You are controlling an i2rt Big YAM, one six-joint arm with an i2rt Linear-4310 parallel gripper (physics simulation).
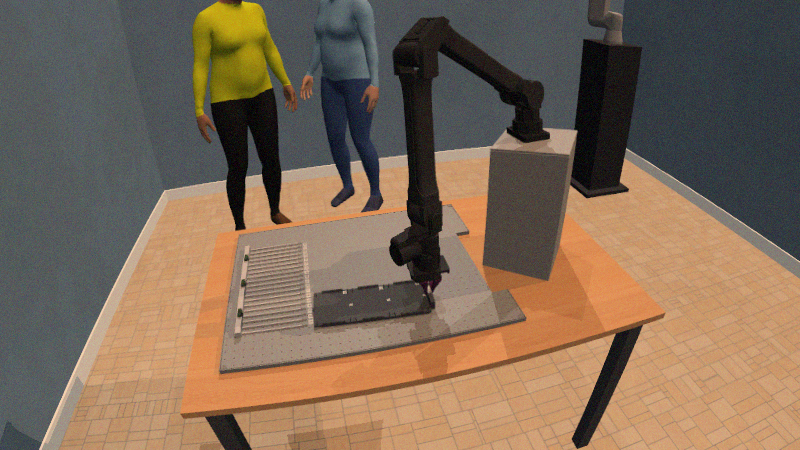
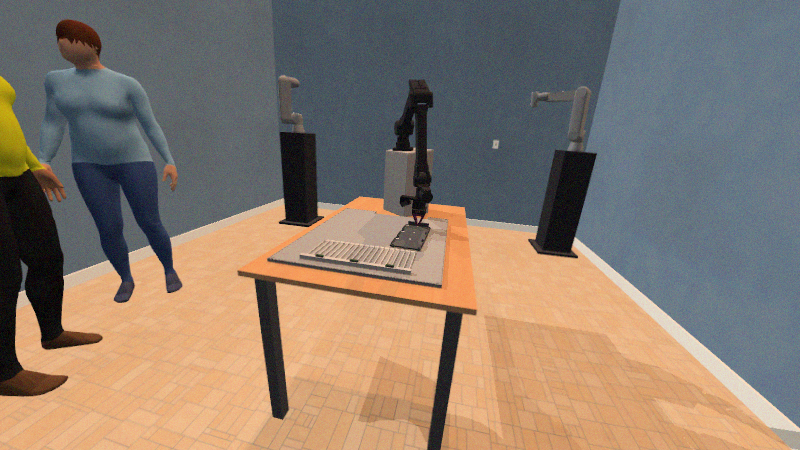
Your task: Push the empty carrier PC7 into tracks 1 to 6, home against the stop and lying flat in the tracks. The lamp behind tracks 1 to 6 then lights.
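Pixels of known places: gripper, fingertip midpoint: (image 1: 428, 293) (image 2: 417, 225); arm's base, origin of the base link: (image 1: 527, 135) (image 2: 403, 150).
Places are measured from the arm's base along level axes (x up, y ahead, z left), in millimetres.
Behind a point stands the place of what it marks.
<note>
The dark flat carrier PC7 (image 1: 366, 306) @(x -368, y 525, z 169 mm) (image 2: 410, 237) @(x -368, y 542, z 150 mm) lies on the grey perforated board (image 1: 268, 352) @(x -379, y 796, z 271 mm) (image 2: 433, 271) @(x -379, y 835, z 278 mm). Its far end from the arm lies close to the open ends of the pale track rack (image 1: 307, 274) (image 2: 335, 260); whether they touch is too small to tell. Dark green lamps (image 1: 240, 312) @(x -359, y 872, z 123 mm) (image 2: 389, 265) @(x -357, y 878, z 122 mm) sit along the rack's stop bar; none looks lit. My gripper (image 1: 429, 287) @(x -368, y 350, z 161 mm) (image 2: 419, 220) @(x -368, y 350, z 161 mm) points down at the carrier's arm-side end and is shut on its upright end plate. The fingertips are partly hidden and small.
The board lies on a wooden table (image 1: 201, 391) @(x -392, y 970, z 360 mm) (image 2: 464, 291) @(x -392, y 924, z 387 mm). The arm stands on a grey pedestal (image 1: 523, 218) @(x -198, y 60, z 124 mm) (image 2: 394, 179) @(x -176, y 73, z -31 mm) at the table's far end. Two people, in yellow (image 1: 240, 55) and light blue (image 1: 344, 44) (image 2: 106, 117), stand beside the table.
</note>
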